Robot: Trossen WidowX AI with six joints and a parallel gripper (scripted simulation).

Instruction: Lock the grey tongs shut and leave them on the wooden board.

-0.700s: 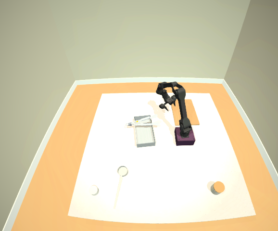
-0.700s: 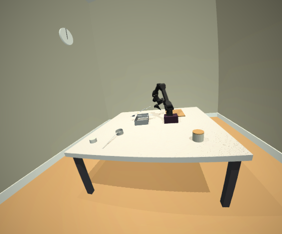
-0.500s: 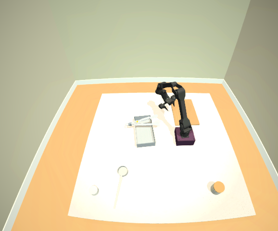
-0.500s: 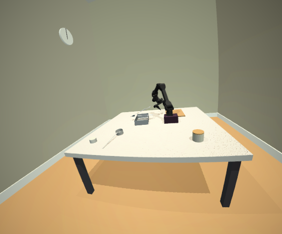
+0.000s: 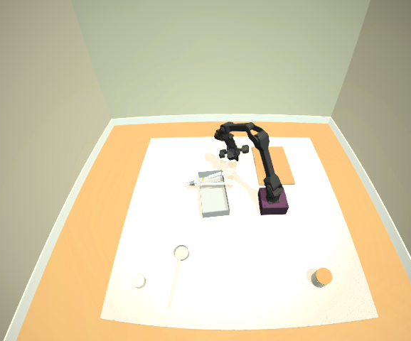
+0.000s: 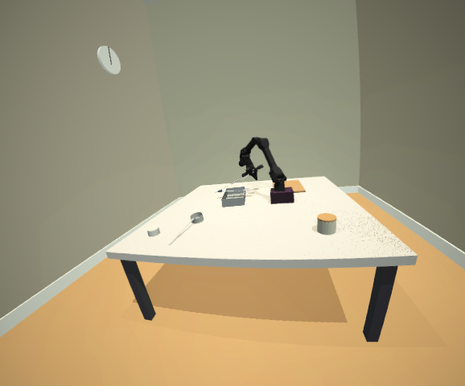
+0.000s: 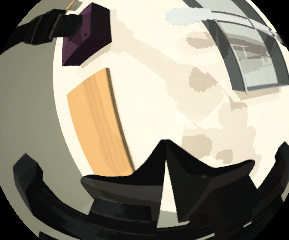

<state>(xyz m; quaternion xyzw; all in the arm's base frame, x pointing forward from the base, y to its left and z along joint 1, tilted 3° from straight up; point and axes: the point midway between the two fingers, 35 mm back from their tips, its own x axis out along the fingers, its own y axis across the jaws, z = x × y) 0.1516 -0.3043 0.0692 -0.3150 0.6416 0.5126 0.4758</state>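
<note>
Now: the grey roasting tin 18 cm ahead of my gripper tip, 18 cm to the left of it and 6 cm below it. Also, from my gripper tip: white dish (60 cm ahead, 66 cm to the left, 8 cm below); then cork-lidded jar (27 cm behind, 77 cm to the left, 6 cm below); then wooden board (25 cm behind, 2 cm to the right, 9 cm below).
</note>
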